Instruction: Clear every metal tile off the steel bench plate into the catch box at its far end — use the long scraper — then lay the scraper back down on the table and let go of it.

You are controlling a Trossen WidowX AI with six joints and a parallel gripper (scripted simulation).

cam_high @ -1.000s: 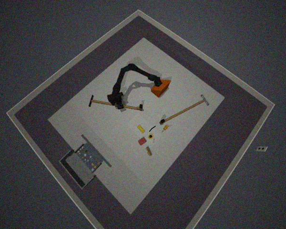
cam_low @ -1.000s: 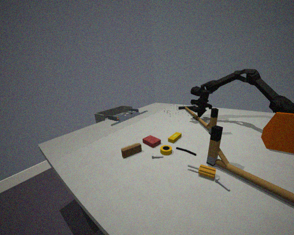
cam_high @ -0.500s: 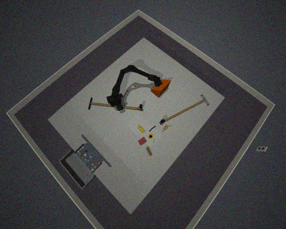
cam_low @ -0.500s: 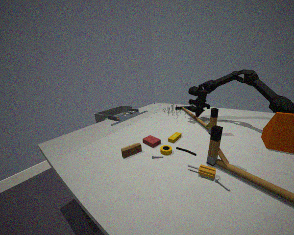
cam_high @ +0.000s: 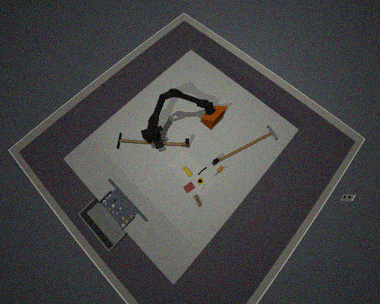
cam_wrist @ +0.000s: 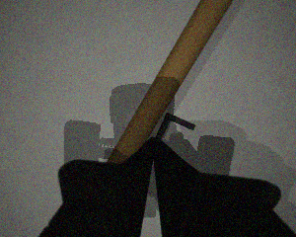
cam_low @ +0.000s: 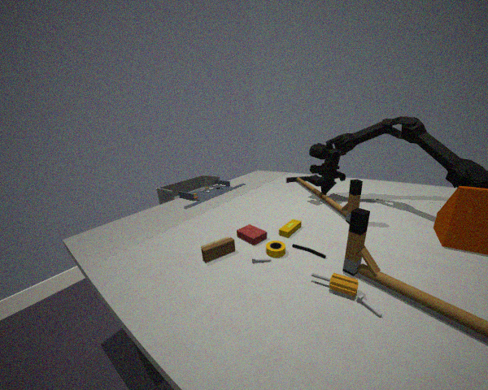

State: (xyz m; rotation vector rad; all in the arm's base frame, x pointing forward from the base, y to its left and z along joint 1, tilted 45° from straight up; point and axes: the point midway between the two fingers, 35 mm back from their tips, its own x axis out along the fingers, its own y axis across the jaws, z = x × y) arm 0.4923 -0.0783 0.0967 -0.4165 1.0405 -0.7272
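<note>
My gripper tip is 10 mm to the left of the hex key and 10 mm above it. Also, from my gripper tip: black strip 440 mm to the left, 130 mm behind, 10 mm below; then long scraper 50 mm above, 30 mm ahead; then yellow block 360 mm to the left, 20 mm behind.
</note>
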